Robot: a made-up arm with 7 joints. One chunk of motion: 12 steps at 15 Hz.
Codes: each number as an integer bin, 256 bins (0 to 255) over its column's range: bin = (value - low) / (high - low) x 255, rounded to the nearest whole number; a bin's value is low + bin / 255 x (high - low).
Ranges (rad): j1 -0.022..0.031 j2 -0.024..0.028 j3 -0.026..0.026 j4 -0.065..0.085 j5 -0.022..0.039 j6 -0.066..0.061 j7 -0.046..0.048
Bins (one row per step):
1: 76 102 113 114 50 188 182
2: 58 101 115 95 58 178 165
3: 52 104 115 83 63 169 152
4: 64 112 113 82 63 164 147
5: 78 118 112 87 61 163 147
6: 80 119 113 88 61 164 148
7: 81 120 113 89 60 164 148
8: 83 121 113 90 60 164 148
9: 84 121 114 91 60 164 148
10: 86 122 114 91 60 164 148
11: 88 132 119 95 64 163 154
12: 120 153 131 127 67 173 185
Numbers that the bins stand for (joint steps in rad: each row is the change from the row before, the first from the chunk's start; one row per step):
1: -0.00620 -0.00320 -0.00296 0.00206 -0.01004 0.02763 0.02109
2: -0.00995 -0.00340 -0.00255 -0.00912 -0.00813 0.02265 0.01482
3: -0.01119 -0.00279 -0.00255 -0.01618 -0.00693 0.01817 0.01003
4: -0.00870 -0.00116 -0.00296 -0.01676 -0.00693 0.01568 0.00819
5: -0.00579 0.00006 -0.00316 -0.01382 -0.00741 0.01518 0.00819
6: -0.00537 0.00027 -0.00296 -0.01324 -0.00741 0.01568 0.00856
7: -0.00516 0.00047 -0.00296 -0.01265 -0.00765 0.01568 0.00856
8: -0.00475 0.00067 -0.00296 -0.01206 -0.00765 0.01568 0.00856
9: -0.00454 0.00067 -0.00275 -0.01147 -0.00765 0.01568 0.00856
10: -0.00413 0.00088 -0.00275 -0.01147 -0.00765 0.01568 0.00856
11: -0.00371 0.00292 -0.00173 -0.00912 -0.00669 0.01518 0.01077
12: 0.00294 0.00720 0.00071 0.00971 -0.00597 0.02016 0.02220

